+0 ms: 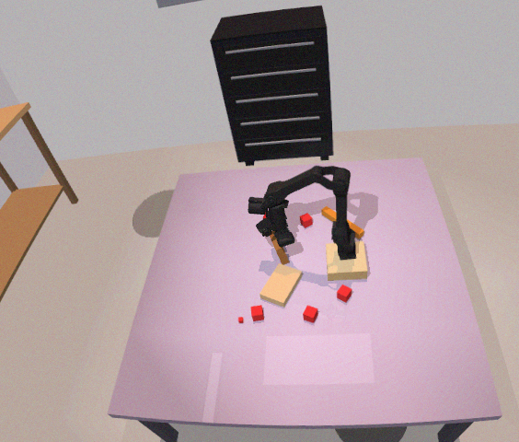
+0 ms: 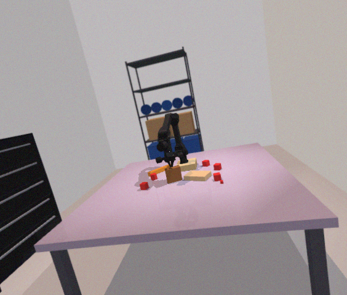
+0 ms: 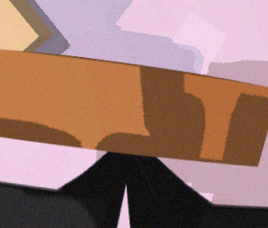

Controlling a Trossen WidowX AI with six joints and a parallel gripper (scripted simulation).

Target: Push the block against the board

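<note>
The orange square block is 2 cm ahead of my gripper tip, 1 cm to the left of it and 3 cm below it. From my gripper tip the other things lie so: long orange bar: 26 cm behind, 14 cm to the right, 7 cm below; tan board: 1 cm ahead, 16 cm to the left, 7 cm below; tiny red piece: 16 cm ahead, 31 cm to the left, 8 cm below.
</note>
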